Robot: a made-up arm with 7 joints.
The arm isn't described. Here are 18 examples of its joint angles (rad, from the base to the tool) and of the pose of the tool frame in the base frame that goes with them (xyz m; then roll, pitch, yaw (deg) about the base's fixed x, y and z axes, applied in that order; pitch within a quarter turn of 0, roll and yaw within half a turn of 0).
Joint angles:
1: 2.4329 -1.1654 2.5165 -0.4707 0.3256 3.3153 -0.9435
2: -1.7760 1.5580 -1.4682 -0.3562 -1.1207 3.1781 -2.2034
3: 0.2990 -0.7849 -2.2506 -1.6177 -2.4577 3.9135 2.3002
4: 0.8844 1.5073 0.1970 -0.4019 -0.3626 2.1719 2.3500
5: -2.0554 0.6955 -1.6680 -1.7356 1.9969 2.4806 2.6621
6: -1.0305 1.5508 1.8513 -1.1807 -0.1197 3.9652 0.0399
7: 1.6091 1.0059 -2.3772 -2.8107 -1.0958 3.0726 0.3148
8: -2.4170 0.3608 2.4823 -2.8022 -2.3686 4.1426 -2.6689
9: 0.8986 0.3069 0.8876 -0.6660 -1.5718 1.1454 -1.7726
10: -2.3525 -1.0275 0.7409 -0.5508 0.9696 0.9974 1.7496
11: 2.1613 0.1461 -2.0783 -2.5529 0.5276 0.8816 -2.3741
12: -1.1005 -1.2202 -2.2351 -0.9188 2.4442 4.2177 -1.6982
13: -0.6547 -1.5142 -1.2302 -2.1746 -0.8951 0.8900 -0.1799
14: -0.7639 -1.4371 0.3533 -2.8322 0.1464 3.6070 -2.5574
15: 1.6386 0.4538 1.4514 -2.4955 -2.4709 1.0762 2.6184
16: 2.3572 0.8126 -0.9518 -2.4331 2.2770 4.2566 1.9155
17: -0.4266 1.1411 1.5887 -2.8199 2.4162 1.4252 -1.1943
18: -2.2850 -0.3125 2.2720 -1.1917 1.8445 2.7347 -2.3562
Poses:
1: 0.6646 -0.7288 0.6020 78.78 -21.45 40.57
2: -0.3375 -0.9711 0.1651 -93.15 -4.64 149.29
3: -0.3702 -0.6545 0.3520 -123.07 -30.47 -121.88
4: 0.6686 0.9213 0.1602 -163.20 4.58 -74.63
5: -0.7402 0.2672 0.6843 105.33 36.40 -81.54
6: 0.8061 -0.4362 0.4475 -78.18 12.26 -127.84
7: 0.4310 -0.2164 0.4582 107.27 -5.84 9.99
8: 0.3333 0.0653 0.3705 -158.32 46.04 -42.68
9: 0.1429 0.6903 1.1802 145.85 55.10 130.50
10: 0.7637 0.3153 1.0516 -140.93 -27.06 -140.39
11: 0.5499 0.0721 0.1761 -85.41 -57.27 67.20
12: -0.6577 0.5777 0.2579 -165.37 7.77 71.89
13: -0.4789 -0.5262 0.4717 -151.04 16.76 -64.55
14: 0.1783 0.0508 0.7617 25.01 50.76 -0.09
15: -0.6767 0.0374 0.1824 -29.71 -57.88 -39.27
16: 0.1267 0.4732 0.1765 -91.80 48.48 -120.66
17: -0.0082 0.5277 0.2060 -3.64 40.21 54.64
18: 0.8124 0.0303 0.8730 76.98 -42.14 125.49
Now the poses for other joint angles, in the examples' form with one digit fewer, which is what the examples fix.
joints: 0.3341 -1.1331 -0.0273 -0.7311 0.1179 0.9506 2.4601
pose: -0.600 -0.214 1.185 -108.9 48.1 -79.9
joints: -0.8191 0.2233 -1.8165 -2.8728 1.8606 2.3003 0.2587
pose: -0.420 -0.083 0.095 -164.8 43.1 104.6
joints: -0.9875 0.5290 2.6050 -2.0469 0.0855 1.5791 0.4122
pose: 0.066 0.658 0.800 -161.7 7.9 73.9
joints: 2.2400 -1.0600 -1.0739 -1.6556 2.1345 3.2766 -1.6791
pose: 0.670 0.217 0.689 -75.7 -7.8 -34.7
